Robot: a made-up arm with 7 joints.
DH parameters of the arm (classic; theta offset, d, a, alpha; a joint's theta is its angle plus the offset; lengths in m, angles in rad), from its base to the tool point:
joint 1: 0 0.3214 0 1.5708
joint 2: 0 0.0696 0 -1.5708
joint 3: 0 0.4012 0.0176 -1.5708
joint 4: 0 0.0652 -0.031 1.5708
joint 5: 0 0.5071 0 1.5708
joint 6: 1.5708 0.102 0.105 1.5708
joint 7: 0 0.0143 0 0
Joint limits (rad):
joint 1: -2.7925..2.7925
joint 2: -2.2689..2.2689
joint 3: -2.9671..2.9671
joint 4: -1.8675..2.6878
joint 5: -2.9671..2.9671
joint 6: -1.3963..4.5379
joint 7: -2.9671..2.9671
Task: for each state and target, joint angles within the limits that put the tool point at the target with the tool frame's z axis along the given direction. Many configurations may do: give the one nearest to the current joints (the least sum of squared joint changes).
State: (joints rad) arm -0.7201 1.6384 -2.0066 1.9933 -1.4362 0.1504 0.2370
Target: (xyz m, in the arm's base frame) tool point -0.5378 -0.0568 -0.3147 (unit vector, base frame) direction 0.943 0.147 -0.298
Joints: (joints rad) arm -0.8816 1.9049 -2.4958 1.6142 -1.1913 -0.1267 0.2370
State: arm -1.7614 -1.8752 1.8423 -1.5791 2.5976 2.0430 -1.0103
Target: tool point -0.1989 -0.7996 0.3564 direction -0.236 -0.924 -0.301
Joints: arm -1.2529 -1.6343 1.7058 -1.1070 2.7944 2.1217 -1.0103
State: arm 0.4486 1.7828 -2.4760 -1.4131 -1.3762 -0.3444 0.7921
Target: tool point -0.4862 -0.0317 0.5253 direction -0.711 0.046 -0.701
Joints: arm 0.9484 2.0979 -2.2342 -1.8057 -0.7776 0.0561 0.7921
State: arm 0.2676 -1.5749 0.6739 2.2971 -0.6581 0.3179 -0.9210
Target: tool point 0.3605 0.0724 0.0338 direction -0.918 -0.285 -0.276
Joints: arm -0.3194 -0.7698 0.6012 2.3279 -0.2551 0.0588 -0.9210
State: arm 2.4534 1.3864 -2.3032 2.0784 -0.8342 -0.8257 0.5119
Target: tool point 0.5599 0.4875 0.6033 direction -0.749 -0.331 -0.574
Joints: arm 2.7732 1.0273 -1.3874 1.4265 -0.1182 -0.7917 0.5119
